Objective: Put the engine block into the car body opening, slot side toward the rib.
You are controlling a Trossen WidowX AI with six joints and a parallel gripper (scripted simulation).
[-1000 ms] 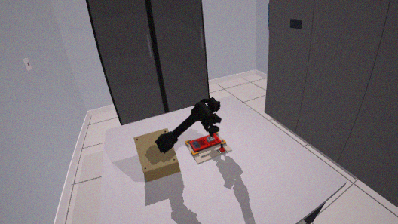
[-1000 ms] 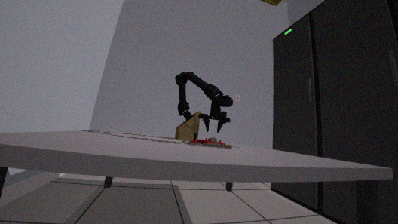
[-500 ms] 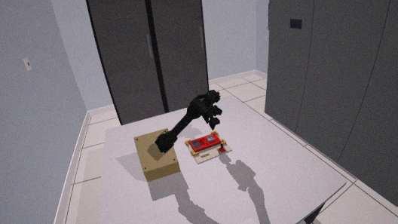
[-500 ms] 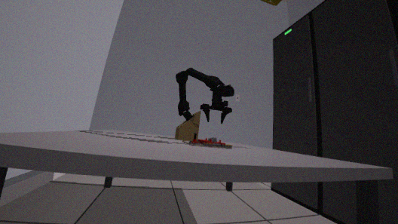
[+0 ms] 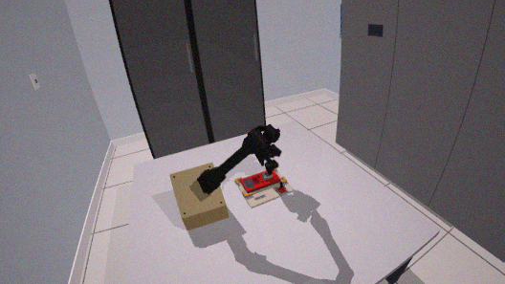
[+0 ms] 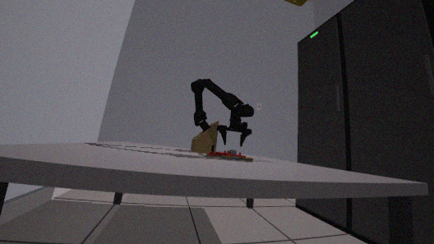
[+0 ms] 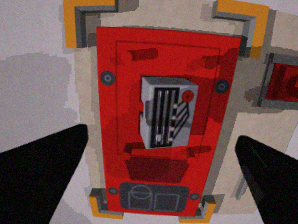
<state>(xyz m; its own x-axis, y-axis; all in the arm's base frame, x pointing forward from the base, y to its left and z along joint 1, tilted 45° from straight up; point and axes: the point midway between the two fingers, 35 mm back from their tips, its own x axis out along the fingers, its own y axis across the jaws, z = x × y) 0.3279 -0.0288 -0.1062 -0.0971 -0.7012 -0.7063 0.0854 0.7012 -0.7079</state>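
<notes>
Right now my gripper tip is 40 mm above the grey engine block.
</notes>
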